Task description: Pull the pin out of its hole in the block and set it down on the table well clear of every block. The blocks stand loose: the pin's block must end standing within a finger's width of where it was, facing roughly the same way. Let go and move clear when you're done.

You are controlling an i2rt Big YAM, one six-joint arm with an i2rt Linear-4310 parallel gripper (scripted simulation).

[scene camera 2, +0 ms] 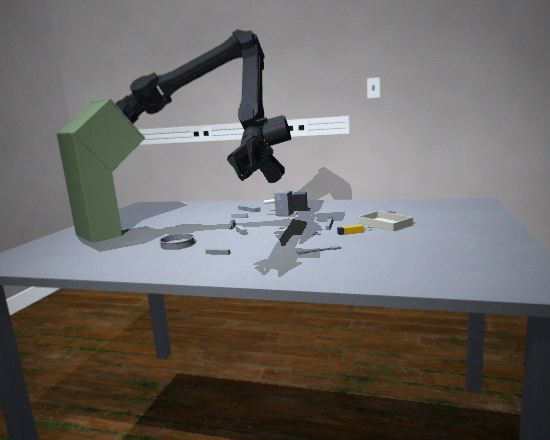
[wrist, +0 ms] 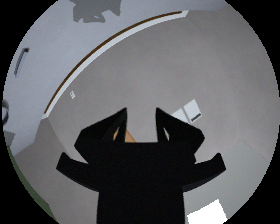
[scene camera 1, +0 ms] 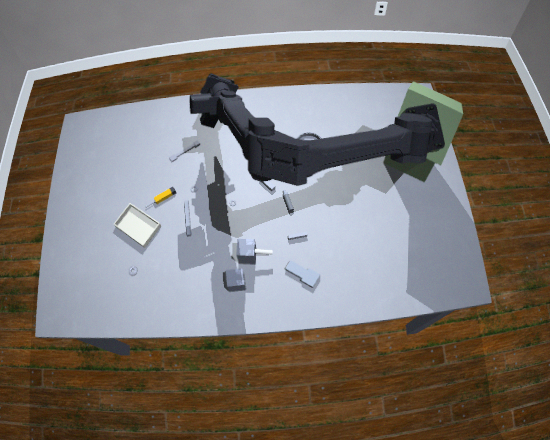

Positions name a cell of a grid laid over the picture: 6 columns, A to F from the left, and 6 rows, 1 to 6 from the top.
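Note:
My gripper (scene camera 2: C3), (wrist: D3) is visible. A white tray (scene camera 1: B4), (scene camera 2: E4) is visible too; in the wrist view the tray is out of frame.

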